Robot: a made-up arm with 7 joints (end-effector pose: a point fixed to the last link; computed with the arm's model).
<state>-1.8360 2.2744 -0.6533 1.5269 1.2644 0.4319 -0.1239</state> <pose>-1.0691 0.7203 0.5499 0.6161 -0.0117 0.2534</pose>
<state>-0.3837 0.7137 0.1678 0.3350 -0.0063 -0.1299 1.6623</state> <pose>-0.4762 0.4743 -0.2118 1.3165 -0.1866 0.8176</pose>
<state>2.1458 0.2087 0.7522 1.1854 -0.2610 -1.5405 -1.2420</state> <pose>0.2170 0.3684 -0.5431 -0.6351 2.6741 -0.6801</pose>
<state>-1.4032 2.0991 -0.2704 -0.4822 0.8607 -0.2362 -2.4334</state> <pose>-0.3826 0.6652 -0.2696 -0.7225 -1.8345 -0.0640</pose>
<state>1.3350 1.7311 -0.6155 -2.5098 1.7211 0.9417 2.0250</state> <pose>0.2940 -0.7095 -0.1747 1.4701 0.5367 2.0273</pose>
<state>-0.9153 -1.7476 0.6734 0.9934 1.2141 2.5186 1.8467</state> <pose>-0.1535 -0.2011 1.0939 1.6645 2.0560 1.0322</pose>
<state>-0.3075 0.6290 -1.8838 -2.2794 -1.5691 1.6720 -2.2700</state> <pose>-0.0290 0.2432 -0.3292 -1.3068 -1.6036 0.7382</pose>
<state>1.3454 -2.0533 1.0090 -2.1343 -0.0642 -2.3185 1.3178</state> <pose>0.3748 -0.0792 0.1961 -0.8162 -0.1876 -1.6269</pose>
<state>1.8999 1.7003 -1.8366 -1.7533 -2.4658 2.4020 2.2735</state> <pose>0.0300 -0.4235 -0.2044 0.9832 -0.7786 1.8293</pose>
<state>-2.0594 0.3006 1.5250 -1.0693 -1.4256 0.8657 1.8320</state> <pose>0.0344 -0.4195 -0.1730 -1.6611 -1.3638 0.0005</pose>
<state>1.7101 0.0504 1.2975 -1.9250 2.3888 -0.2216 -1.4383</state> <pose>-0.2716 -0.5481 0.0177 0.0792 -0.2320 2.2010</pose>
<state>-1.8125 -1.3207 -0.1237 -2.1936 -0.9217 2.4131 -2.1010</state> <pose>0.0053 -0.3538 0.2474 -1.5350 -0.4713 -2.0876</pose>
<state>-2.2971 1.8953 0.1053 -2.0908 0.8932 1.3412 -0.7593</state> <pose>-0.1459 -0.2336 -0.3154 -2.2212 -0.5551 -1.6270</pose>
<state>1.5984 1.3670 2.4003 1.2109 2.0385 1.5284 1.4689</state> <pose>-0.4646 -0.3392 -0.2106 -1.1607 0.4045 0.1050</pose>
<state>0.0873 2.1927 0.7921 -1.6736 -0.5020 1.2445 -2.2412</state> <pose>0.3617 0.5312 0.2359 0.5114 -1.5911 -1.0962</pose>
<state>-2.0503 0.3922 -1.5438 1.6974 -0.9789 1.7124 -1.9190</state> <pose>-0.2330 0.2497 -0.1448 0.0525 -2.8906 -0.8769</pose>
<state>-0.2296 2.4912 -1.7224 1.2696 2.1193 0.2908 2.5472</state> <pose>-0.1783 0.2777 0.5929 -1.9828 -0.4552 0.7205</pose>
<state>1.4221 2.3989 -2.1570 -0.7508 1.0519 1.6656 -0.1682</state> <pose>0.2944 0.5270 0.6154 -0.7546 2.0429 0.4097</pose>
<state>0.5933 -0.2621 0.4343 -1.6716 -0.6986 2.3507 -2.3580</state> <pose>0.0995 0.2040 -0.0385 0.2441 -1.4637 2.5953</pose>
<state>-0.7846 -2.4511 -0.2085 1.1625 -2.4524 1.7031 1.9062</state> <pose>-0.6713 0.0196 0.3492 -2.3323 0.0265 -1.0712</pose>
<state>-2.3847 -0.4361 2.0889 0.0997 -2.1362 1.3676 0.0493</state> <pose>0.4615 -0.5525 0.4281 2.0877 1.5123 -0.4115</pose>
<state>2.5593 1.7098 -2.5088 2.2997 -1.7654 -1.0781 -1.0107</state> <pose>-0.1105 -0.8089 -0.1466 -0.7482 -1.6541 2.3079</pose>
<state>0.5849 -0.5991 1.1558 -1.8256 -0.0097 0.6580 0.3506</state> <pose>-0.0459 -0.0947 0.6603 2.3395 0.3575 -0.7835</pose>
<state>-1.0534 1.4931 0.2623 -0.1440 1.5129 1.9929 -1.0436</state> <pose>-0.4024 0.6996 -0.3559 0.3670 -1.9307 -0.0021</pose>
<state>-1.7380 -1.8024 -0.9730 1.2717 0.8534 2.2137 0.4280</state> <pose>-0.6671 -0.9040 0.6869 -1.6067 0.4893 2.3538</pose>
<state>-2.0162 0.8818 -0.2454 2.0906 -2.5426 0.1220 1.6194</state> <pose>-0.2070 0.2417 -0.1853 0.7494 0.7033 -1.9525</pose>
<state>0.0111 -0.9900 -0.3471 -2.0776 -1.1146 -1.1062 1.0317</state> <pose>-0.1601 0.0190 0.5893 2.5587 -0.4522 -1.4005</pose>
